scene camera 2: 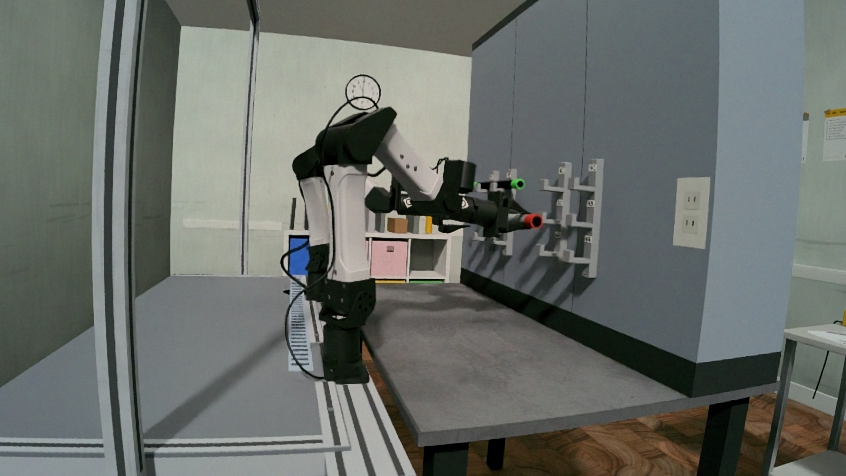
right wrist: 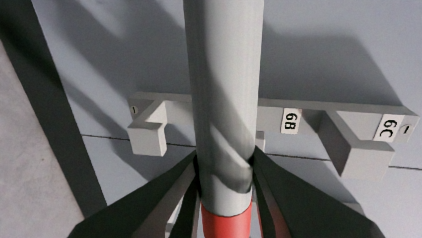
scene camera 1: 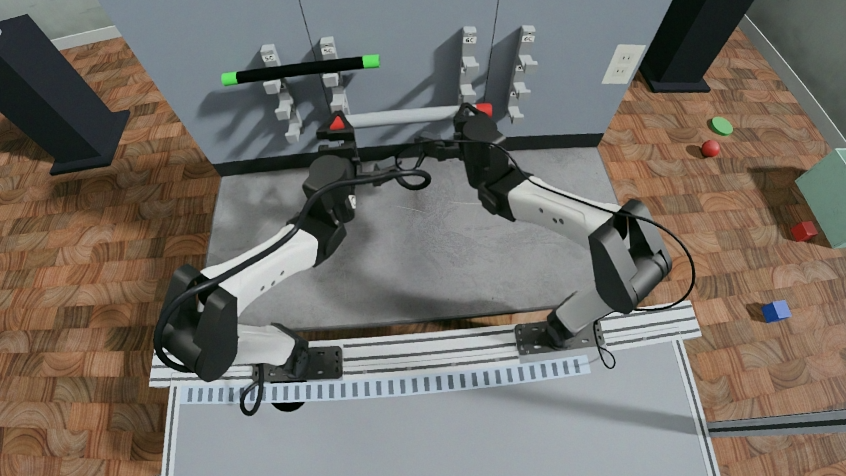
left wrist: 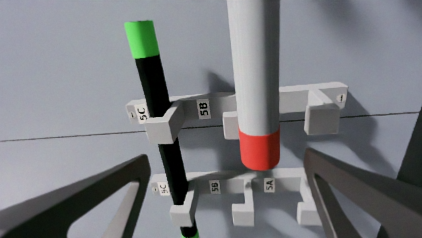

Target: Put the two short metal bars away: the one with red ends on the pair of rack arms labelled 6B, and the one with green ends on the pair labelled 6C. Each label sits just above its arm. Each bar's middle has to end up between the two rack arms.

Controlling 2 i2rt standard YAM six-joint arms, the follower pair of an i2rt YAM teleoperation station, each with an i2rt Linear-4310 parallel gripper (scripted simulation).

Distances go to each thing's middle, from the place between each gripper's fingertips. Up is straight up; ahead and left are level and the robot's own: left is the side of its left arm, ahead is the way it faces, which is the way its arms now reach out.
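The rack strip [scene camera 2: 565, 169] is 1 cm to the right of my right hand, 2 cm above it and 6 cm ahead of it. From that same right hand, the red-ended bar [scene camera 1: 434, 114] is 12 cm to the left, while the outlet plate [scene camera 2: 699, 184] is 39 cm to the right, 9 cm ahead and 4 cm above. The green-ended bar [scene camera 1: 372, 61] is 33 cm to the left of my right hand, 7 cm ahead of it and 9 cm above it.
As for my left hand, the rack strip is 10 cm ahead of it and 27 cm to the right of it. My left hand itself is 7 cm below the green-ended bar, 12 cm short of it and 8 cm to the right of it. Counted from my left hand, the red-ended bar is 4 cm ahead, 14 cm to the right and 2 cm below, and the outlet plate is 13 cm ahead, 64 cm to the right and 2 cm above.
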